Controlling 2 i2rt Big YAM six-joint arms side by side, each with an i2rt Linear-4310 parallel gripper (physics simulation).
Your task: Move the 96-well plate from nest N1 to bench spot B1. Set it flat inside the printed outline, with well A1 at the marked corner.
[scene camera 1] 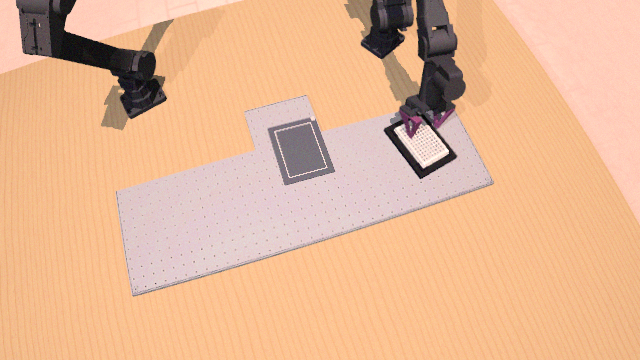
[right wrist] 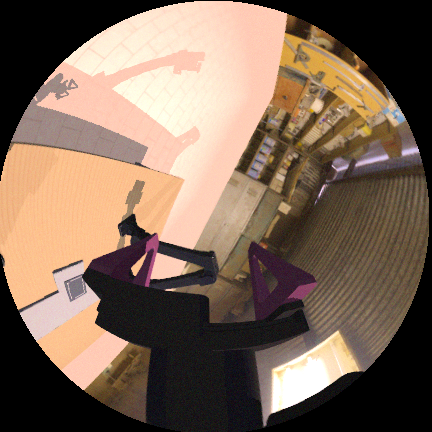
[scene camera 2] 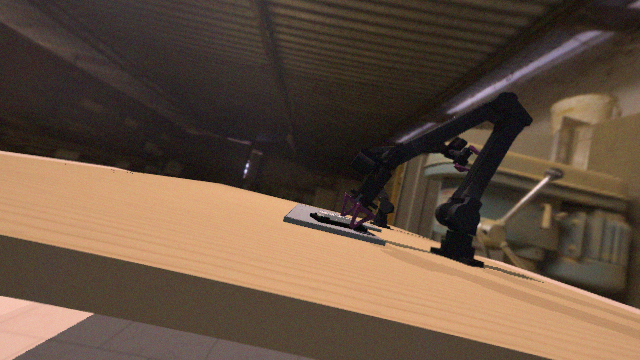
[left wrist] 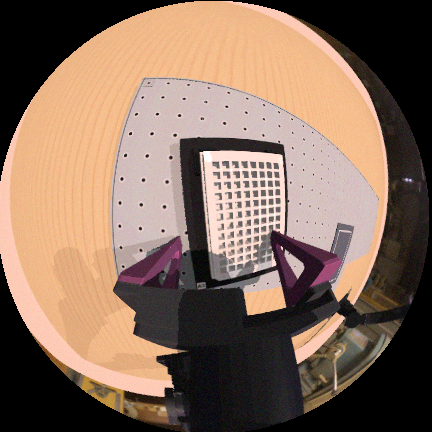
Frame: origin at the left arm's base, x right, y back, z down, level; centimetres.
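Seen in the pictures: left gripper, fingertip midpoint: (scene camera 1: 423, 132) (scene camera 2: 346, 221) (left wrist: 226, 238); right gripper, fingertip midpoint: (right wrist: 204, 242); left arm's base, origin of the base link: (scene camera 1: 382, 42) (right wrist: 126, 224) (scene camera 2: 455, 259) (left wrist: 183, 358); right arm's base, origin of the base link: (scene camera 1: 143, 99) (scene camera 2: 379, 226).
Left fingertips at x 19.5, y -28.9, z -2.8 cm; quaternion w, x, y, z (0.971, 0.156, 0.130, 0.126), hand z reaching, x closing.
Offsets run from my left fingertips to a thing's top centre. "*": to the spot under its first point. Level surfaces: height alone.
The white 96-well plate @(dz -1.1, dx +2.8, dy -1.4 cm) (scene camera 1: 429, 146) (left wrist: 245, 210) lies in the black nest N1 @(dz -0.3, dx +2.7, dy -1.3 cm) (scene camera 1: 439, 164) (left wrist: 191, 200) at the right of scene camera 1. An A1 label @(* dz +0.3, dx -4.5, dy +4.5 cm) (left wrist: 201, 285) shows on the nest's near left corner in the left wrist view. My left gripper (scene camera 1: 424, 131) (scene camera 2: 349, 220) (left wrist: 226, 238) is open over the plate's near end; in its wrist view one fingertip appears left of the nest, the other over the plate's right edge. Dark pad B1 @(* dz +1.3, dx +25.2, dy +18.9 cm) (scene camera 1: 302, 150) (left wrist: 343, 250) (right wrist: 76, 288) has a white outline and a pale corner mark @(dz +1.3, dx +16.4, dy +23.7 cm) (scene camera 1: 313, 118). My right gripper (scene camera 2: 468, 159) (right wrist: 204, 242) is open and empty, raised away from the board.
The grey perforated board @(dz +1.5 cm) (scene camera 1: 210, 220) (left wrist: 150, 115) carries the nest and pad B1, and lies on the wooden table @(dz +2.8 cm) (scene camera 1: 350, 305). The right arm's base (scene camera 1: 142, 100) stands at the upper left in scene camera 1, the left arm's base (scene camera 1: 382, 44) at the top.
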